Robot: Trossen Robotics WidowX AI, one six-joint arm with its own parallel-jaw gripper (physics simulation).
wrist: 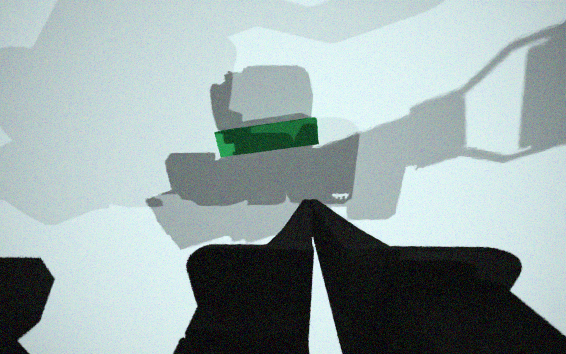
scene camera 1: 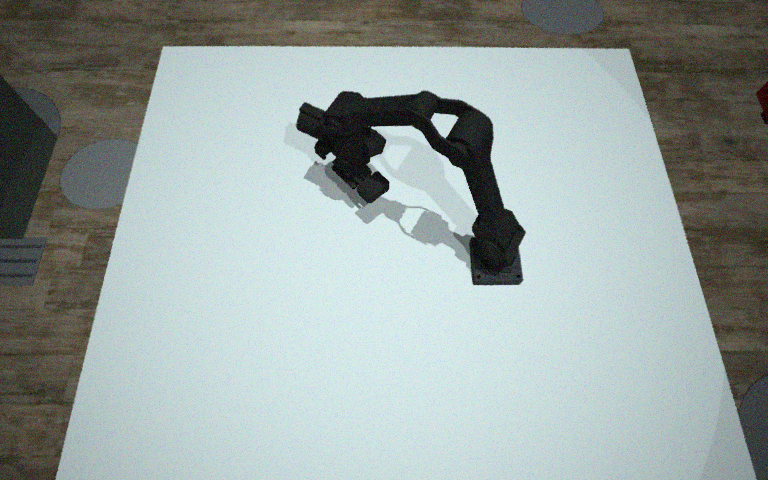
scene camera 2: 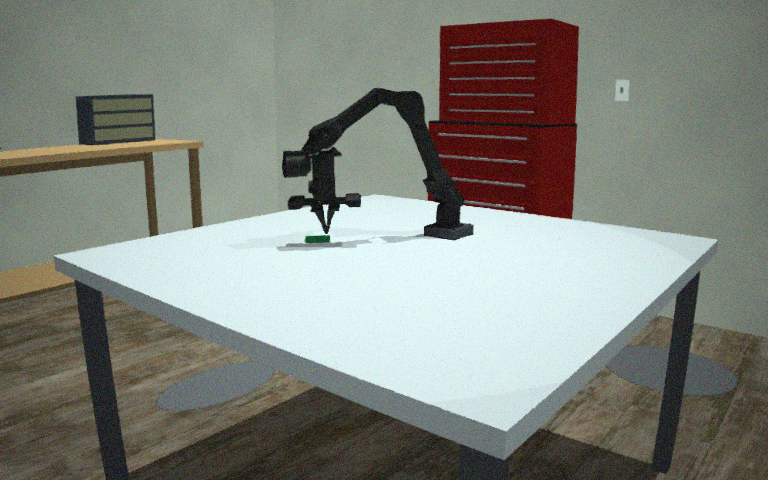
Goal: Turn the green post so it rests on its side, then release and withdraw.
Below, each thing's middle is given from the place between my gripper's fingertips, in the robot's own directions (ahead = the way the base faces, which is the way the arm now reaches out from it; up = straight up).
Labels:
The green post [wrist: 302, 132] is 50 mm to the right of my hand and 20 mm below it.

